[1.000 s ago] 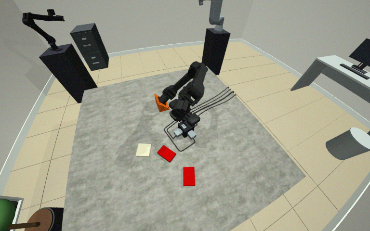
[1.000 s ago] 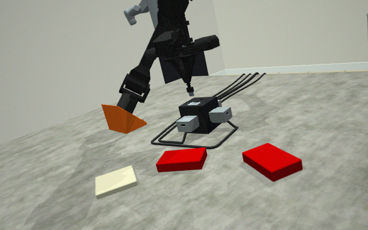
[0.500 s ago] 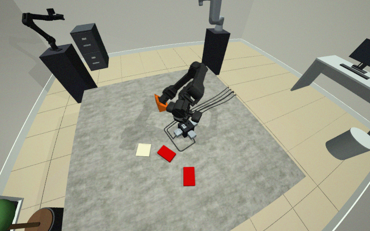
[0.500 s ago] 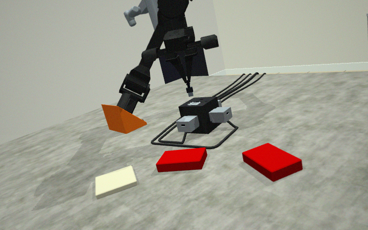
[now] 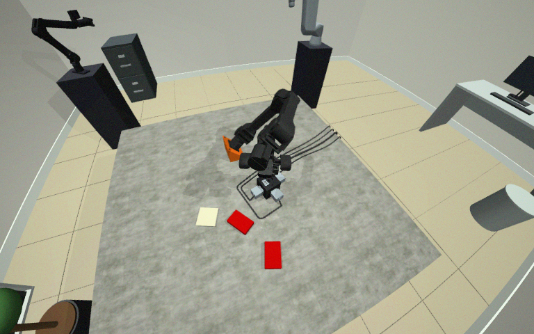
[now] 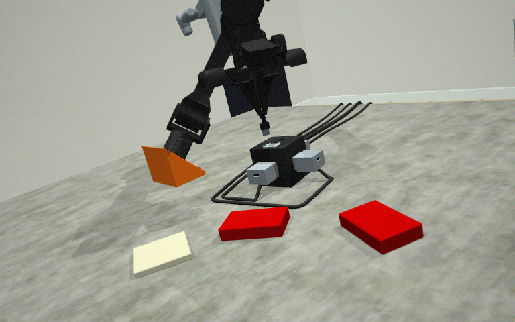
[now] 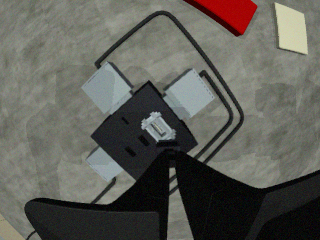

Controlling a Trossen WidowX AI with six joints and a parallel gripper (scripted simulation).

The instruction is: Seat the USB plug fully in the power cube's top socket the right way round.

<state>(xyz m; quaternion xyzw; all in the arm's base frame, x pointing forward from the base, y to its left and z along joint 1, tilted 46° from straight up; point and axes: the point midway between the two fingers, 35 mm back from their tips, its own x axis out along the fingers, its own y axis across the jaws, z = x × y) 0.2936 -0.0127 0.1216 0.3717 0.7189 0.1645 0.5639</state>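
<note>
My gripper tip is now 20 mm above the black USB plug. From my gripper tip the other things lie so: USB socket: 70 mm below, 10 mm to the left; then cream block: 270 mm to the right, 130 mm below, 50 mm ahead.
</note>
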